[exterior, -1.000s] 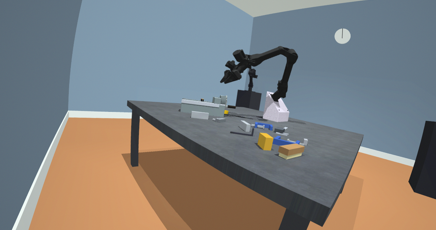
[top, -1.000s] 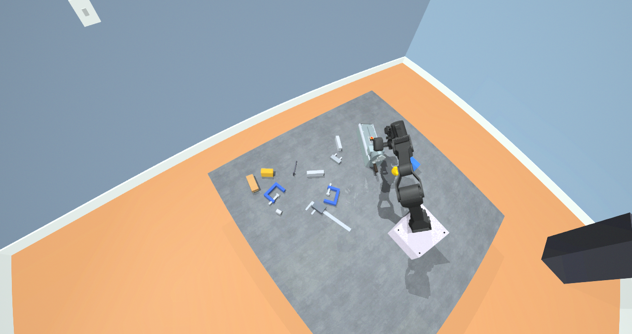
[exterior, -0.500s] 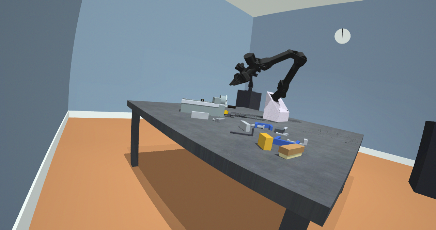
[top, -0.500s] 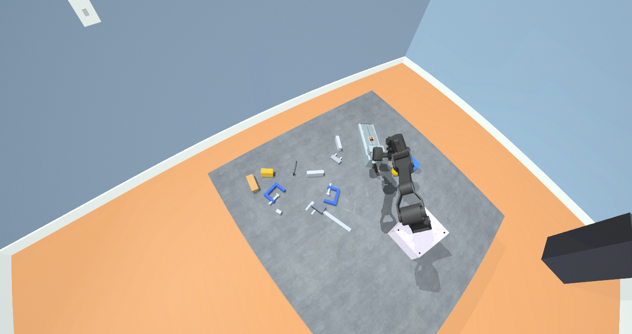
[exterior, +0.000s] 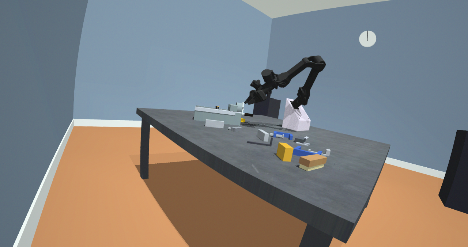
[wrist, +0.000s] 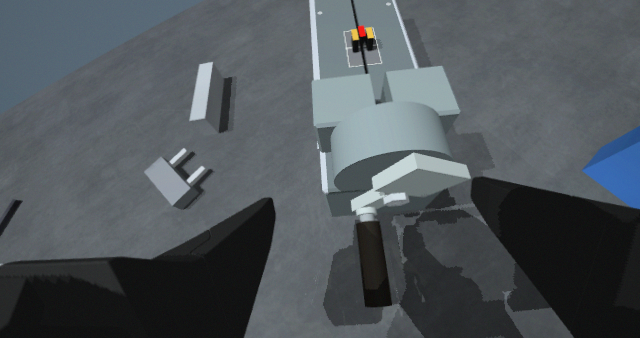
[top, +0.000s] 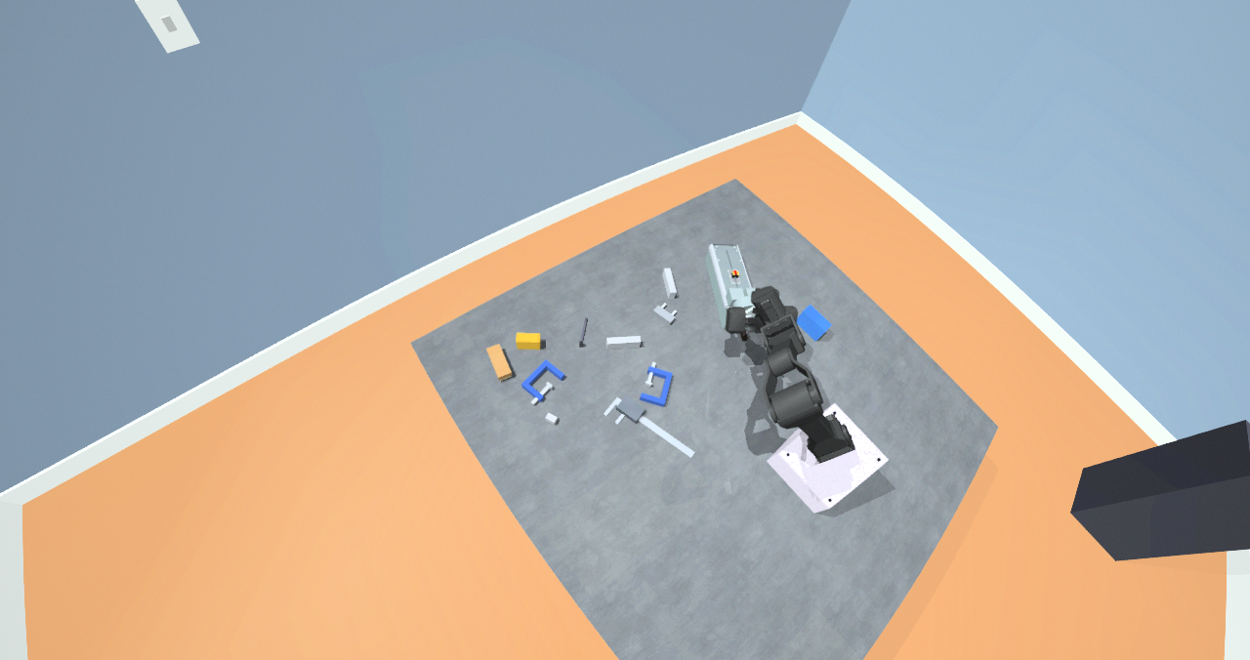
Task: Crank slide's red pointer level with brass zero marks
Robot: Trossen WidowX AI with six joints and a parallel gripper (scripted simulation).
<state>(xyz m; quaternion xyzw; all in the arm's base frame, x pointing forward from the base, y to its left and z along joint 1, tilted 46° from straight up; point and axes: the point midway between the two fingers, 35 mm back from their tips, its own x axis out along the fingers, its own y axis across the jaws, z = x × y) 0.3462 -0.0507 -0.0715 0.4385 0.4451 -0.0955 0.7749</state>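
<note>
Now: gripper tip 20 mm past the dark handle, 10 mm to the right of it and 60 mm above it. The rest, counted from my gripper tip: red pointer: 130 mm ahead, 100 mm to the right, 40 mm below; then yellow round piece: 100 mm behind, 120 mm to the right, 120 mm below; then pronged grey block: 170 mm ahead, 120 mm to the left, 120 mm below.
</note>
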